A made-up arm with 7 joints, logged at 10 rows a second.
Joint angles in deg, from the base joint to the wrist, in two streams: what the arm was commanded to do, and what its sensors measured. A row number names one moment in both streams.
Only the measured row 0 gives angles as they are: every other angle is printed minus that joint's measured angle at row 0.
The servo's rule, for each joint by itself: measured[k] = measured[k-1] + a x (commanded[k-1-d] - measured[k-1]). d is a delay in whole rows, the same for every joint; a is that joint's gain. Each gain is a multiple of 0.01, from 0.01 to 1. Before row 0 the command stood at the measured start. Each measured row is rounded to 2 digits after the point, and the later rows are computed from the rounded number. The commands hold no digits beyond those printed.
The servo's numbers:
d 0
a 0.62 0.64 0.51 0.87 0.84 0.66 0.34
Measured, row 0: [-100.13 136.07 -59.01 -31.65 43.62 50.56 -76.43]
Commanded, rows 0 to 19: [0.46 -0.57 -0.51 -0.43 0.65 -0.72 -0.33]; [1.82 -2.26 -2.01 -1.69 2.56 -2.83 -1.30]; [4.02 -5.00 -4.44 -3.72 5.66 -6.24 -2.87]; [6.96 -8.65 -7.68 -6.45 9.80 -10.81 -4.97]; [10.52 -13.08 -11.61 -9.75 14.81 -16.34 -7.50]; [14.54 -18.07 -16.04 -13.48 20.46 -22.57 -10.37]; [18.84 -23.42 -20.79 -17.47 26.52 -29.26 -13.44]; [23.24 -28.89 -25.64 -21.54 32.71 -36.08 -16.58]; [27.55 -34.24 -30.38 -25.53 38.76 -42.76 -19.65]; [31.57 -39.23 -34.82 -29.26 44.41 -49.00 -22.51]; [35.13 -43.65 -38.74 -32.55 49.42 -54.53 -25.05]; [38.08 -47.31 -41.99 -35.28 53.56 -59.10 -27.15]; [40.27 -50.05 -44.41 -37.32 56.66 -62.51 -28.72]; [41.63 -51.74 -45.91 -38.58 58.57 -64.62 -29.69]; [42.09 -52.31 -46.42 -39.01 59.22 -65.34 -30.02]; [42.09 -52.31 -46.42 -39.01 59.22 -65.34 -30.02]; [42.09 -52.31 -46.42 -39.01 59.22 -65.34 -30.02]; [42.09 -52.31 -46.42 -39.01 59.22 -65.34 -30.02]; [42.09 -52.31 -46.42 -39.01 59.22 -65.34 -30.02]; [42.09 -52.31 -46.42 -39.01 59.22 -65.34 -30.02]
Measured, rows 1 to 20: [0.29 -0.36 -0.26 -0.37 0.55 -0.48 -0.11]; [1.24 -1.58 -1.15 -1.52 2.24 -2.03 -0.51]; [2.96 -3.77 -2.83 -3.43 5.11 -4.81 -1.31]; [5.44 -6.89 -5.30 -6.06 9.05 -8.77 -2.55]; [8.59 -10.85 -8.52 -9.27 13.89 -13.77 -4.23]; [12.28 -15.47 -12.36 -12.93 19.41 -19.58 -6.32]; [16.35 -20.56 -16.66 -16.88 25.38 -25.97 -8.74]; [20.62 -25.89 -21.24 -20.93 31.54 -32.64 -11.41]; [24.92 -31.23 -25.90 -24.93 37.60 -39.32 -14.21]; [29.04 -36.35 -30.45 -28.70 43.32 -45.71 -17.03]; [32.82 -41.02 -34.68 -32.05 48.44 -51.53 -19.76]; [36.08 -45.05 -38.41 -34.86 52.74 -56.53 -22.27]; [38.68 -48.25 -41.47 -37.00 56.03 -60.48 -24.46]; [40.51 -50.48 -43.73 -38.37 58.16 -63.21 -26.24]; [41.49 -51.65 -45.10 -38.93 59.05 -64.62 -27.53]; [41.86 -52.07 -45.77 -39.00 59.19 -65.10 -28.38]; [42.00 -52.22 -46.10 -39.01 59.22 -65.26 -28.94]; [42.06 -52.28 -46.26 -39.01 59.22 -65.31 -29.31]; [42.08 -52.30 -46.34 -39.01 59.22 -65.33 -29.55]; [42.09 -52.31 -46.38 -39.01 59.22 -65.34 -29.71]
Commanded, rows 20 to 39: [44.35 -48.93 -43.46 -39.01 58.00 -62.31 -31.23]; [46.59 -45.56 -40.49 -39.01 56.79 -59.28 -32.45]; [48.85 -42.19 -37.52 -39.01 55.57 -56.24 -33.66]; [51.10 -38.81 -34.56 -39.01 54.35 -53.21 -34.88]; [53.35 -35.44 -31.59 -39.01 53.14 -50.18 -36.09]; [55.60 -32.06 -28.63 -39.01 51.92 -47.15 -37.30]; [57.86 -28.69 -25.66 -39.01 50.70 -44.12 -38.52]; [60.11 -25.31 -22.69 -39.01 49.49 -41.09 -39.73]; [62.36 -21.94 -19.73 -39.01 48.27 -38.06 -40.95]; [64.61 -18.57 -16.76 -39.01 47.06 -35.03 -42.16]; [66.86 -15.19 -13.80 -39.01 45.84 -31.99 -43.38]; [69.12 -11.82 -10.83 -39.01 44.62 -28.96 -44.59]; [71.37 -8.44 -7.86 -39.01 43.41 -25.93 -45.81]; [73.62 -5.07 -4.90 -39.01 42.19 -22.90 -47.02]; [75.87 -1.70 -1.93 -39.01 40.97 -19.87 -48.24]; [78.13 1.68 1.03 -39.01 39.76 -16.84 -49.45]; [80.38 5.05 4.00 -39.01 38.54 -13.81 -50.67]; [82.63 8.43 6.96 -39.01 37.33 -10.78 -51.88]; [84.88 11.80 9.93 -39.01 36.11 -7.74 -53.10]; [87.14 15.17 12.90 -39.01 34.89 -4.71 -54.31]
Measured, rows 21 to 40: [43.49 -50.15 -44.89 -39.01 58.20 -63.34 -30.23]; [45.41 -47.21 -42.65 -39.01 57.02 -60.66 -30.98]; [47.54 -44.00 -40.03 -39.01 55.80 -57.74 -31.89]; [49.75 -40.68 -37.24 -39.01 54.58 -54.75 -32.91]; [51.98 -37.33 -34.36 -39.01 53.37 -51.73 -33.99]; [54.22 -33.96 -31.44 -39.01 52.15 -48.71 -35.12]; [56.48 -30.59 -28.49 -39.01 50.93 -45.68 -36.28]; [58.73 -27.21 -25.53 -39.01 49.72 -42.65 -37.45]; [60.98 -23.84 -22.57 -39.01 48.50 -39.62 -38.64]; [63.23 -20.47 -19.61 -39.01 47.29 -36.59 -39.84]; [65.48 -17.09 -16.65 -39.01 46.07 -33.55 -41.04]; [67.74 -13.72 -13.68 -39.01 44.85 -30.52 -42.25]; [69.99 -10.34 -10.71 -39.01 43.64 -27.49 -43.46]; [72.24 -6.97 -7.75 -39.01 42.42 -24.46 -44.67]; [74.49 -3.60 -4.78 -39.01 41.20 -21.43 -45.88]; [76.75 -0.22 -1.82 -39.01 39.99 -18.40 -47.09]; [79.00 3.15 1.15 -39.01 38.77 -15.37 -48.31]; [81.25 6.53 4.11 -39.01 37.56 -12.34 -49.52]; [83.50 9.90 7.08 -39.01 36.34 -9.30 -50.74]; [85.76 13.27 10.05 -39.01 35.12 -6.27 -51.95]
